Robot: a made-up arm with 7 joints.
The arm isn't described. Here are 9 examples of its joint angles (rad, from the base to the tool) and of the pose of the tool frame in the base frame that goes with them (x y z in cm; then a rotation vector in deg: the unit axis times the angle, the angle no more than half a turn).
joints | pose
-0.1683 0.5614 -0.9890 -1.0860 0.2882 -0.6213 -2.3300 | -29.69 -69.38 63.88 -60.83 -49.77 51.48
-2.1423 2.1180 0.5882 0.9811 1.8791 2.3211 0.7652 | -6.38 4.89 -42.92 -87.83 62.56 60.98
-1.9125 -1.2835 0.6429 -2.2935 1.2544 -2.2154 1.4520 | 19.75 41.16 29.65 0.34 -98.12 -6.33
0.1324 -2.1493 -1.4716 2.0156 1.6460 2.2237 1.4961 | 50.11 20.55 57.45 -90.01 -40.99 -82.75
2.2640 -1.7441 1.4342 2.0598 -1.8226 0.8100 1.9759 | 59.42 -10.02 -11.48 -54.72 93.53 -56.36
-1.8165 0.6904 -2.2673 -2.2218 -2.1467 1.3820 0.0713 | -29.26 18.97 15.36 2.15 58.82 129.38
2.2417 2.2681 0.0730 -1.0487 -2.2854 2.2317 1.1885 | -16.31 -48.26 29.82 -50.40 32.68 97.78
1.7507 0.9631 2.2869 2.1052 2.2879 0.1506 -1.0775 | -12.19 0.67 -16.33 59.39 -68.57 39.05
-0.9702 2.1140 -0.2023 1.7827 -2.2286 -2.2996 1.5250 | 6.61 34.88 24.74 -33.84 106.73 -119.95
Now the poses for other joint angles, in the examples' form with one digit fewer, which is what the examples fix.
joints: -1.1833 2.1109 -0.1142 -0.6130 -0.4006 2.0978 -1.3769
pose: -15.4 4.9 -33.1 -56.6 -33.4 27.6
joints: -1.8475 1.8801 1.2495 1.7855 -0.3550 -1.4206 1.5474
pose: -10.4 11.6 -4.3 -7.0 -8.2 25.4
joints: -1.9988 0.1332 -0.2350 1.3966 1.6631 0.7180 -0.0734
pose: -41.2 47.8 21.3 14.9 76.5 -3.1
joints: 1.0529 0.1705 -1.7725 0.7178 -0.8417 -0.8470 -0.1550
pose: -40.6 -30.2 20.2 27.8 91.5 -55.3
